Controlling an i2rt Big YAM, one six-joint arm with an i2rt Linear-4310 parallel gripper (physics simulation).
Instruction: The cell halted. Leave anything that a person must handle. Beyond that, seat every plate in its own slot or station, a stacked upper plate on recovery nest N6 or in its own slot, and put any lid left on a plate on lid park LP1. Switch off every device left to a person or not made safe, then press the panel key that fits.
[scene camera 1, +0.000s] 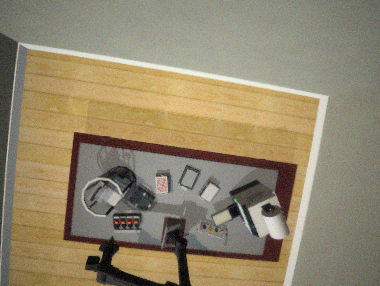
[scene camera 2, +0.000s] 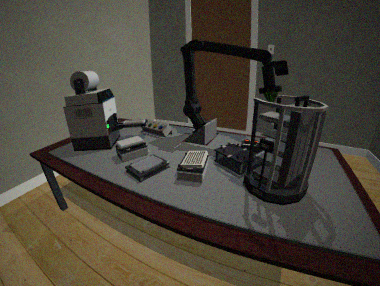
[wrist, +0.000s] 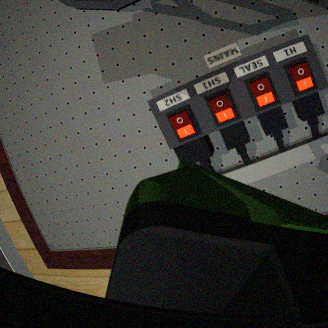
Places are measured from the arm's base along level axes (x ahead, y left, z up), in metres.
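Pixels of known places: gripper, between the fingertips: (scene camera 1: 111, 236) (scene camera 2: 271, 107) (wrist: 182, 173); arm's base, origin of its link: (scene camera 1: 171, 235) (scene camera 2: 202, 127).
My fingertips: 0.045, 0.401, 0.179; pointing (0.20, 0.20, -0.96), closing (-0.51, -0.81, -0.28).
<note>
For each thing: its top centre in the pictures, then the offset to it from my fingertips, as dx, dy, dz. "spot": a spot on its surface instead.
- switch strip, a spot on its surface: (wrist: 237, 97) (scene camera 1: 125, 220) spot: +0.009, -0.030, -0.201
- SH2, a spot on its surface: (wrist: 181, 124) spot: -0.006, +0.040, -0.191
- SH1, a spot on its surface: (wrist: 222, 108) spot: +0.002, -0.011, -0.191
- SEAL, a spot on its surface: (wrist: 262, 92) spot: +0.010, -0.059, -0.191
- H1, a spot on its surface: (wrist: 301, 77) spot: +0.019, -0.107, -0.191
- red-dotted well plate, centre of its top: (scene camera 2: 195, 156) (scene camera 1: 161, 185) +0.348, -0.256, -0.163
- white-topped plate, centre of its top: (scene camera 2: 129, 140) (scene camera 1: 209, 192) +0.350, -0.624, -0.159
- dark-framed flat nest, a spot on its surface: (scene camera 2: 147, 165) (scene camera 1: 187, 176) spot: +0.437, -0.438, -0.207
- tall plate carousel, centre of its top: (scene camera 2: 290, 94) (scene camera 1: 100, 198) +0.295, +0.068, +0.105
- dark device, centre of its top: (scene camera 2: 236, 148) (scene camera 1: 140, 201) +0.199, -0.123, -0.165
- sealer, centre of its top: (scene camera 2: 85, 70) (scene camera 1: 278, 227) +0.332, -0.962, +0.215
My gripper (scene camera 1: 111, 240) (scene camera 2: 271, 96) (wrist: 182, 173) has green fingertips and is shut on nothing. It hangs above the table's edge, just short of the switch strip (scene camera 1: 127, 221) (wrist: 237, 97). The strip is labelled MAINS and has four red rockers: SH2 (wrist: 181, 124), SH1 (wrist: 222, 108), SEAL (wrist: 262, 92) and H1 (wrist: 301, 77). Each rocker shows a lit orange lower half. A red-dotted well plate (scene camera 1: 162, 184) (scene camera 2: 194, 158) sits on a block. A white-topped plate (scene camera 1: 209, 191) (scene camera 2: 131, 143) sits on another block. A dark-framed flat nest (scene camera 1: 188, 176) (scene camera 2: 147, 165) lies between them.
A tall plate carousel (scene camera 1: 104, 190) (scene camera 2: 285, 147) stands beside the strip, with a dark device (scene camera 1: 140, 197) (scene camera 2: 233, 154) next to it. The sealer (scene camera 1: 261, 206) (scene camera 2: 90, 120) with a paper roll has its tray (scene camera 1: 222, 217) (scene camera 2: 133, 123) out. A panel of coloured keys (scene camera 1: 212, 229) (scene camera 2: 156, 126) sits near the arm base (scene camera 1: 173, 230).
</note>
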